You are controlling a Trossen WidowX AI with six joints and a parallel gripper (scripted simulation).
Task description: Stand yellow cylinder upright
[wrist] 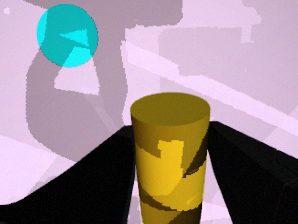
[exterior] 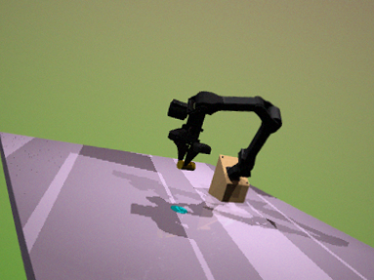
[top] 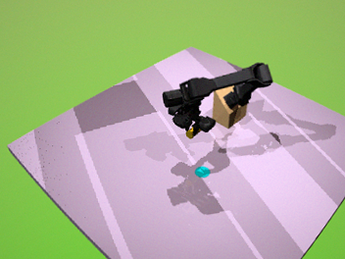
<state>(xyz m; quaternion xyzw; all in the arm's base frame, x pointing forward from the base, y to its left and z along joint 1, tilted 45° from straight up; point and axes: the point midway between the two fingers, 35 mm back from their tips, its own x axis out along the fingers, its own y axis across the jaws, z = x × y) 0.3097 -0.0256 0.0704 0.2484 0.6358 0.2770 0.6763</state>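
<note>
The cyan circle lies 140 mm below my gripper tip, 80 mm to the left of it and 30 mm ahead of it. Also, from my gripper tip: yellow tall cylinder 20 mm behind.
</note>
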